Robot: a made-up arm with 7 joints.
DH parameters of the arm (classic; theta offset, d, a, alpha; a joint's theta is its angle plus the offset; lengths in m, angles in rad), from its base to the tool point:
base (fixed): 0 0.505 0.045 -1.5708
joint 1: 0 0.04 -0.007 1.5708
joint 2: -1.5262 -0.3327 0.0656 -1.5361
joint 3: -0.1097 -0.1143 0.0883 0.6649
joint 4: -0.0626 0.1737 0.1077 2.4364
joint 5: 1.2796 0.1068 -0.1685 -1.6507
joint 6: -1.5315 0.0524 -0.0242 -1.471
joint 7: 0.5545 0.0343 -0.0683 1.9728
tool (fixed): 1.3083 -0.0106 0 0
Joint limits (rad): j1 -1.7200..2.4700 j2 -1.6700..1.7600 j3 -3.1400..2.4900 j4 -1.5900..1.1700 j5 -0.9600..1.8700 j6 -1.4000..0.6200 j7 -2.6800..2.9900
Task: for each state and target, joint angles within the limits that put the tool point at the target. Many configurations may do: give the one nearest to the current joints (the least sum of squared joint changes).
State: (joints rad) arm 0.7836 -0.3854 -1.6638 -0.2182 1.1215 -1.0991 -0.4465
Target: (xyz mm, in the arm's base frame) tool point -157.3 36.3 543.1
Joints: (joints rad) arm 1.0014 -0.2359 -1.3929 -0.3163 1.0015 -1.4000 -0.3423
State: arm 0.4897 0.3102 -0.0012 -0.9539 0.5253 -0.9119 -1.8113
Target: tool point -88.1 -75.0 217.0
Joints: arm -0.3382 -0.2570 -0.0986 -1.3319 0.2681 -1.0592 -1.8087
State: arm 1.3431 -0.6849 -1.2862 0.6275 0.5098 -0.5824 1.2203
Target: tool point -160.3 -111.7 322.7
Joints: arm 0.5483 -0.1519 -1.2114 0.6414 0.7577 -0.4465 1.0565
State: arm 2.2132 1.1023 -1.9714 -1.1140 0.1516 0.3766 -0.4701
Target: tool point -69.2 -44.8 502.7
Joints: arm 1.9638 1.1852 -1.4125 -0.9561 0.1963 0.6200 -0.4272
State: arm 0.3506 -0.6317 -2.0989 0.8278 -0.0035 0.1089 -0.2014
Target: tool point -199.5 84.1 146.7
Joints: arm 0.5595 -0.6260 -2.4692 1.0823 -0.6619 0.4055 0.0957
